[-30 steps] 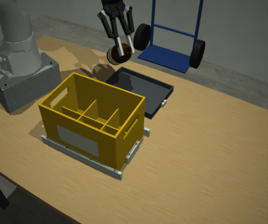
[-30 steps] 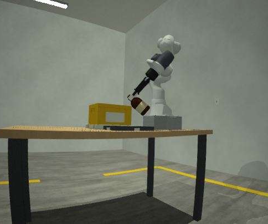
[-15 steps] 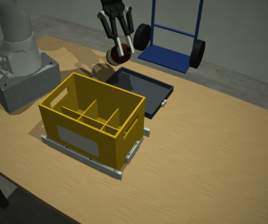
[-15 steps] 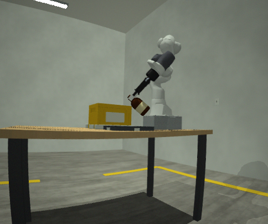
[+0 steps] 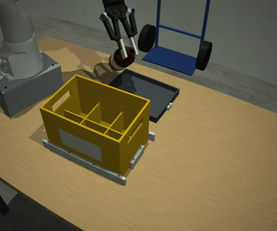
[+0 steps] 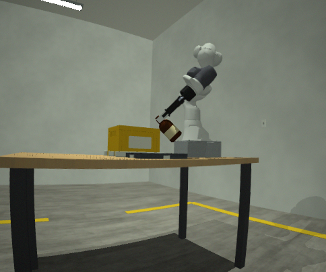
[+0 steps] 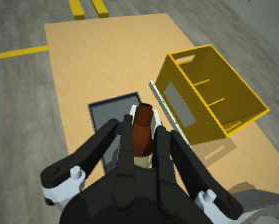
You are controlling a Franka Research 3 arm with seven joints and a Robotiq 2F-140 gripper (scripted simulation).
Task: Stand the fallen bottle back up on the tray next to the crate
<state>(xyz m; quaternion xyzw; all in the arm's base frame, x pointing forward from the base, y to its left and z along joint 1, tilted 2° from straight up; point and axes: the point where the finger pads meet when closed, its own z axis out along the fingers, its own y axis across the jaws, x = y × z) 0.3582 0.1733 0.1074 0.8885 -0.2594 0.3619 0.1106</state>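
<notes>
Right now the bottle is 2 cm behind my hand, 1 cm to the left of it and 5 cm below it. From my hand the other things lie so: yellow crate (4 cm ahead, 26 cm to the right, 13 cm below); then tray (4 cm ahead, 2 cm to the left, 20 cm below).
</notes>
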